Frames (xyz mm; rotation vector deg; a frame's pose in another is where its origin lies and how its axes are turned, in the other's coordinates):
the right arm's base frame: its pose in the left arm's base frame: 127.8 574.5 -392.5 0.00 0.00 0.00
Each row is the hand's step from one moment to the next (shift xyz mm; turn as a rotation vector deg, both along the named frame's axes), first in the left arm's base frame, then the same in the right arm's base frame.
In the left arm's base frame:
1: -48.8 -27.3 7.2 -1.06 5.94 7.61
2: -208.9 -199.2 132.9 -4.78 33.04 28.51
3: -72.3 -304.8 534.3 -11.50 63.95 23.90
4: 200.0 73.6 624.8 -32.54 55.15 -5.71
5: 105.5 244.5 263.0 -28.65 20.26 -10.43
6: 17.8 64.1 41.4 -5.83 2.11 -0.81
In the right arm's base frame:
1: -48.8 -27.3 7.2 -1.06 5.94 7.61
2: -208.9 -199.2 132.9 -4.78 33.04 28.51
3: -72.3 -304.8 534.3 -11.50 63.95 23.90
4: 200.0 73.6 624.8 -32.54 55.15 -5.71
5: 105.5 244.5 263.0 -28.65 20.26 -10.43
6: 17.8 64.1 41.4 -5.83 2.11 -0.81

